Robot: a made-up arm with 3 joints. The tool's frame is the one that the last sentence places.
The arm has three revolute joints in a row. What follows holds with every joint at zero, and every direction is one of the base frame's.
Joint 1 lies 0.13 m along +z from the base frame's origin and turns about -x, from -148.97 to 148.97 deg.
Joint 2 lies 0.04 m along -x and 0.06 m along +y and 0.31 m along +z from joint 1 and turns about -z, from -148.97 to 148.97 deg.
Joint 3 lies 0.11 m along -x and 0.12 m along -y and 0.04 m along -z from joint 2 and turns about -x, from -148.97 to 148.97 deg.
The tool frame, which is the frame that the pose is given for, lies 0.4 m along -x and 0.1 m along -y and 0.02 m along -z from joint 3; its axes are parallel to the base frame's.
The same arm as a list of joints. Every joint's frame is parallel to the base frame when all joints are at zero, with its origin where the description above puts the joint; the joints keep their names.
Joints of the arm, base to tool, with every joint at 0 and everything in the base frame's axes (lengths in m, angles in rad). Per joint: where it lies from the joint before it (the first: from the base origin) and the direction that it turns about. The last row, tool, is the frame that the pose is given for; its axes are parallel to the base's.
joint 1: axis -1 0 0 offset 0.0000 0.0000 0.1300
joint 2: axis 0 0 -1 offset -0.0400 0.0600 0.3100
joint 3: axis -1 0 0 offset -0.1100 -0.1200 -0.0400
tool: offset -0.4000 -0.1000 -0.0200
Joint limits (rad, base to tool): -2.6000..2.6000 -2.6000..2.6000 -2.6000..2.6000

